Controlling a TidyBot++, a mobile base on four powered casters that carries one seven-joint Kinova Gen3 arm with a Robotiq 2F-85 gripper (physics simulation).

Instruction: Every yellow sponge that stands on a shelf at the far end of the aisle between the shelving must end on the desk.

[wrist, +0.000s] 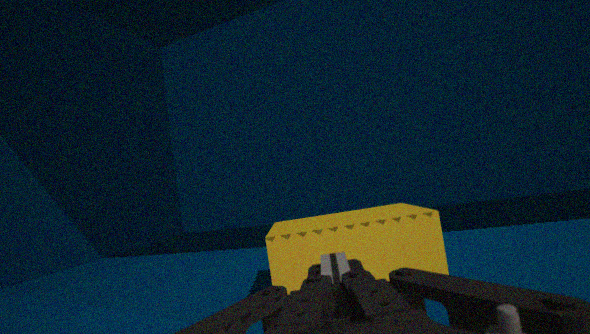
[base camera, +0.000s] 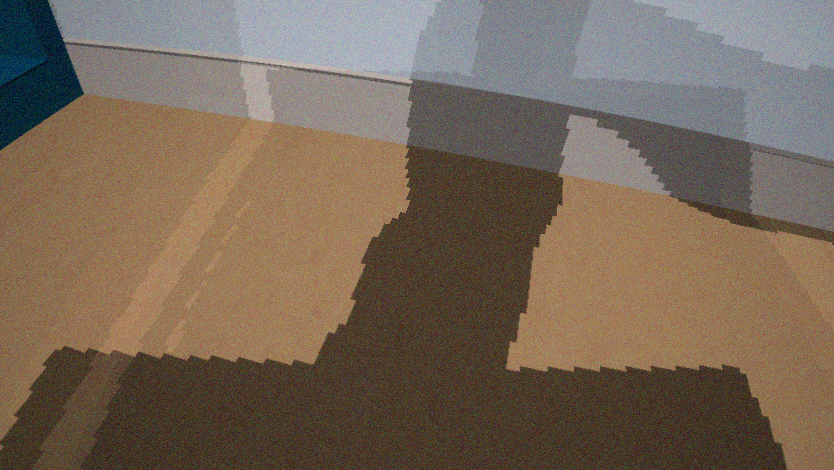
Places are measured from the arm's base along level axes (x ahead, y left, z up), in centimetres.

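Where they show: gripper, fingertip midpoint: [wrist: 335, 270].
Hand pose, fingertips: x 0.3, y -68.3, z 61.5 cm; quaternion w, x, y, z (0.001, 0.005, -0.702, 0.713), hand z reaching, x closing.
Note:
Things, the pixels of their centre, and the offset from my fingertips. "spot": a spot on its surface instead. Level surfaces: height alone.
- yellow sponge, body centre: [wrist: 349, 250] dx -1.1, dy -3.4, dz +0.1 cm
- blue shelf, its level: dz -2.1 cm
- shelf's dark blue back panel, surface spot: [wrist: 375, 125] spot: dx -10.6, dy -34.2, dz +12.8 cm
- wooden floor, its level: dz -101.2 cm
A yellow sponge [wrist: 360, 245] stands upright on a blue shelf [wrist: 175, 280] in the wrist view, a little right of the middle and low down. Its long face is toward the camera, and a row of small dark marks runs near its top edge. My gripper [wrist: 335, 270] is shut with its light fingertips together and nothing between them. The fingertips are in front of the sponge and hide part of its lower face; whether they touch it I cannot tell. The desk does not show in either view.
The shelf's dark blue back panel [wrist: 375, 125] rises behind the sponge, and a side wall [wrist: 40, 200] stands at the left. In the base view, a blue shelving unit [base camera: 52, 75] is at the upper left, and a pale wall [base camera: 326, 35] borders the wooden floor [base camera: 291, 233].

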